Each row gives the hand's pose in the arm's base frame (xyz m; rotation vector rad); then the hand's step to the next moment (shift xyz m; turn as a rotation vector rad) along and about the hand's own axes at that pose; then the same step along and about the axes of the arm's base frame.
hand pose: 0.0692 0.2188 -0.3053 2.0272 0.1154 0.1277
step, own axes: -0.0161 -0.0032 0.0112 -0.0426 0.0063 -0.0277
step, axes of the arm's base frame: -0.0144 -0.0107 -0.0085 -0.0459 0.0159 0.0162
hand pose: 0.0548 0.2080 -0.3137 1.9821 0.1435 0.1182
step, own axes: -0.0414 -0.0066 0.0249 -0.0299 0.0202 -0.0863
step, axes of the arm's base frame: -0.0375 -0.0263 -0.0168 -0.0414 0.0652 0.0527
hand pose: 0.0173 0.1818 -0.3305 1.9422 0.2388 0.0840
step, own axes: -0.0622 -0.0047 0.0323 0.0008 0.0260 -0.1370
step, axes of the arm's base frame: -0.0558 -0.0406 -0.0131 -0.0194 0.1156 0.0755
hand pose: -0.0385 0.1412 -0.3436 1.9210 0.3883 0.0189
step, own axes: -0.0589 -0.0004 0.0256 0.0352 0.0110 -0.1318
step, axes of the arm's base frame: -0.0508 -0.0393 0.0000 0.0103 0.1253 0.0540
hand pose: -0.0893 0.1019 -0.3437 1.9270 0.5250 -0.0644
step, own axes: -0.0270 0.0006 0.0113 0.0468 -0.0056 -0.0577
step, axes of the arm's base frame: -0.0219 -0.0191 0.0035 0.0287 0.0685 0.0057
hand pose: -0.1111 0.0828 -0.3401 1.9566 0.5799 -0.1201
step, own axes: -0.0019 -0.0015 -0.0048 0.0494 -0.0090 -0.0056
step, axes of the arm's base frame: -0.0032 0.0041 0.0016 0.0384 0.0249 -0.0214
